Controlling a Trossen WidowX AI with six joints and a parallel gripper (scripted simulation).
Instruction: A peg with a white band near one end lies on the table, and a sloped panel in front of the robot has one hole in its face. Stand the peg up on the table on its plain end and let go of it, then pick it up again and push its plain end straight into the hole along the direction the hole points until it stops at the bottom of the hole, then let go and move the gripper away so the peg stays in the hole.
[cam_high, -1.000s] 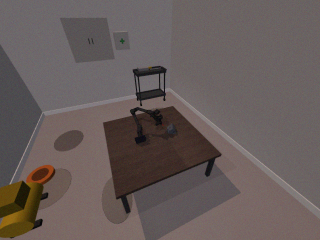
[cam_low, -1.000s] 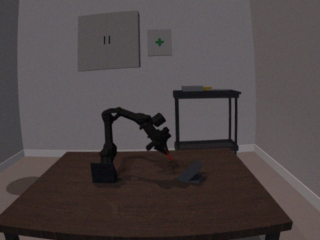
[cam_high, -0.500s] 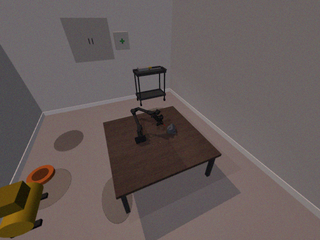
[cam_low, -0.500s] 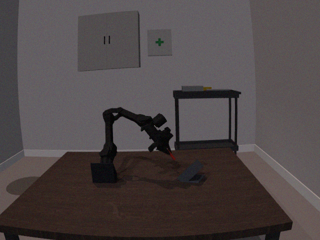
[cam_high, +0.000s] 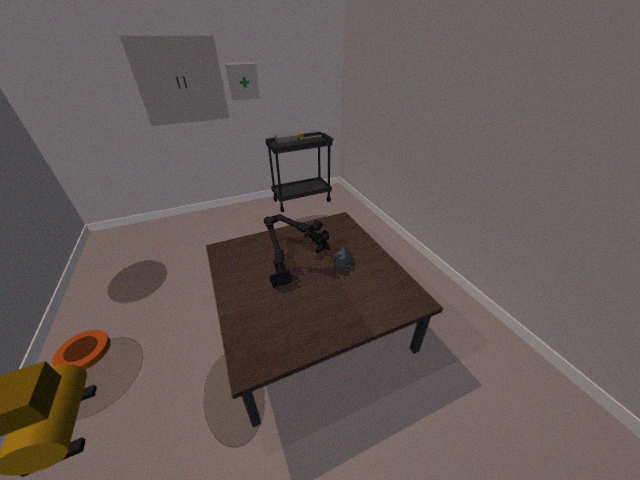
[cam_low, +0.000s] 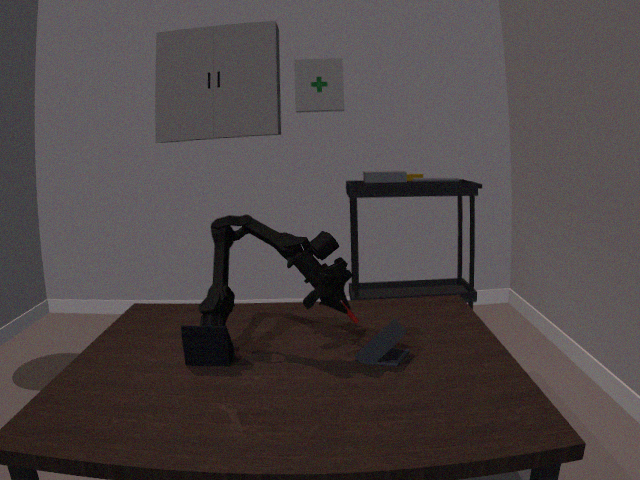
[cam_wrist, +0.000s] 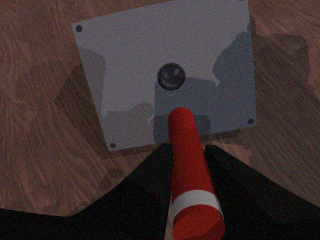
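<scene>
Right now my gripper tip is 9 cm short of the grey sloped panel, 9 cm above it and 3 cm to the left of it. Also, from my gripper tip: red peg: 1 cm behind, 1 cm above.
</scene>
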